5 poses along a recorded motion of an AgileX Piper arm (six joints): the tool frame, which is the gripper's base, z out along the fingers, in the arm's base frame.
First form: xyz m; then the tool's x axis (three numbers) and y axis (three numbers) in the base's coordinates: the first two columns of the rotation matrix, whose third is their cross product.
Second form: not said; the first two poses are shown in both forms.
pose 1, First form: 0.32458, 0.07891, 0.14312, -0.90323, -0.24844, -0.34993, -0.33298, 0.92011, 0.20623
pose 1, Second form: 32.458, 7.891, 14.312, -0.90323, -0.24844, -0.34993, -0.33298, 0.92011, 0.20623
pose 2, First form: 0.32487, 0.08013, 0.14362, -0.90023, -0.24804, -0.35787, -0.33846, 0.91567, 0.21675
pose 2, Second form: 32.487, 8.013, 14.362, -0.90023, -0.24804, -0.35787, -0.33846, 0.91567, 0.21675
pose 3, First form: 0.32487, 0.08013, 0.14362, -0.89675, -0.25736, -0.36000, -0.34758, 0.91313, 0.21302
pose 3, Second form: 32.487, 8.013, 14.362, -0.89675, -0.25736, -0.36000, -0.34758, 0.91313, 0.21302
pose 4, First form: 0.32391, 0.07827, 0.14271, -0.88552, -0.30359, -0.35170, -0.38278, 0.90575, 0.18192
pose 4, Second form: 32.391, 7.827, 14.271, -0.88552, -0.30359, -0.35170, -0.38278, 0.90575, 0.18192
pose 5, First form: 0.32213, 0.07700, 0.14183, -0.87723, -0.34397, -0.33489, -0.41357, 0.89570, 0.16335
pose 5, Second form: 32.213, 7.700, 14.183, -0.87723, -0.34397, -0.33489, -0.41357, 0.89570, 0.16335
